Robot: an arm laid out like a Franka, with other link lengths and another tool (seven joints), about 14 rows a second.
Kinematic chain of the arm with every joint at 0, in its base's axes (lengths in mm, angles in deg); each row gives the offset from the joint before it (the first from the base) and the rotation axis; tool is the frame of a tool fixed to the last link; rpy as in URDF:
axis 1: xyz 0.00 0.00 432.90 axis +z
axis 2: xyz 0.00 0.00 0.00 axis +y
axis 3: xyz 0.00 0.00 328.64 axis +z
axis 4: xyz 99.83 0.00 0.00 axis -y
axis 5: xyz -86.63 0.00 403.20 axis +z
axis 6: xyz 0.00 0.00 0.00 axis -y
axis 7: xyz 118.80 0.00 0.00 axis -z
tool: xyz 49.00 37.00 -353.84 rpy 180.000 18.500 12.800
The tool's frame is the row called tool.
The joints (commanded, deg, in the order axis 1, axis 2, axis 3, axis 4, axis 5, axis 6, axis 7), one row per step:
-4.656, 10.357, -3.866, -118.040, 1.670, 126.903, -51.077
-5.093, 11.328, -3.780, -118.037, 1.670, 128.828, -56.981
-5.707, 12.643, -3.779, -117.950, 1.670, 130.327, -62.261
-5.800, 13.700, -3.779, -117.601, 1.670, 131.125, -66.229
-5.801, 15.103, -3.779, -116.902, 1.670, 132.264, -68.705
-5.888, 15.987, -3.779, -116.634, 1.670, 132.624, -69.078
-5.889, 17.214, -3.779, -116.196, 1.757, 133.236, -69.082
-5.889, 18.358, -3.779, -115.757, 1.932, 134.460, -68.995
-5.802, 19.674, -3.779, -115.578, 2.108, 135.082, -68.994
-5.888, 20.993, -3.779, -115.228, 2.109, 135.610, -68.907
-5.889, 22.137, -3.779, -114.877, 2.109, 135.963, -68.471
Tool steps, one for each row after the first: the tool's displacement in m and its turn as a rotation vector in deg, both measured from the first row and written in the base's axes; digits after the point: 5 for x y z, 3 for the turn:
0.00136, -0.00466, -0.00702, -0.135, -1.010, 5.531
-0.00037, -0.01244, -0.01818, -0.237, -1.312, 10.186
-0.00120, -0.01449, -0.02571, -0.291, -1.420, 14.062
0.00336, -0.01636, -0.03378, -0.500, -1.828, 16.543
0.00351, -0.01776, -0.04097, -0.479, -1.568, 16.834
0.00565, -0.01823, -0.05022, -0.451, -1.394, 16.784
0.01200, -0.01917, -0.05744, -0.589, -1.901, 16.580
0.01107, -0.01796, -0.06984, -0.407, -1.422, 16.545
0.01074, -0.01934, -0.08128, -0.366, -0.972, 16.379
0.01056, -0.01960, -0.09107, -0.319, -0.525, 15.951

